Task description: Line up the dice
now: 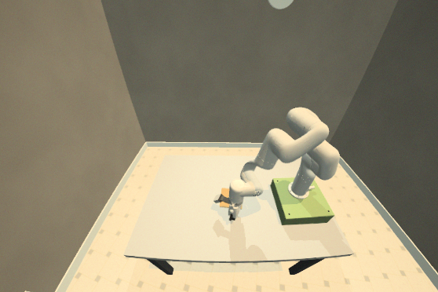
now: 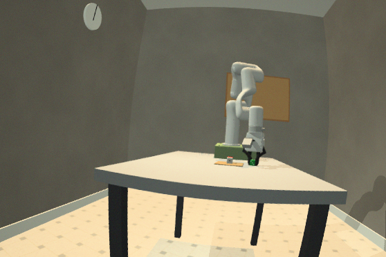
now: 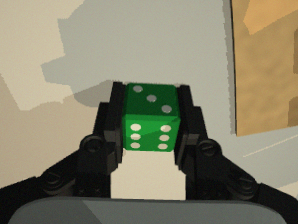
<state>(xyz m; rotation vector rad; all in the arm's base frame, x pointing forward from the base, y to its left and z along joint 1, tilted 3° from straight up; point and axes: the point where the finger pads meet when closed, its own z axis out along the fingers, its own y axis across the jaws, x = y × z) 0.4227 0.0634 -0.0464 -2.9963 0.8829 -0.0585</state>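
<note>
Right now my hand is 120 mm to the left of the white die and 10 mm past it. From my hand the other things lie so: red die (120 mm to the right, 60 mm behind); then green die (10 mm below); then mat (120 mm to the right, 20 mm below, 10 mm behind).
</note>
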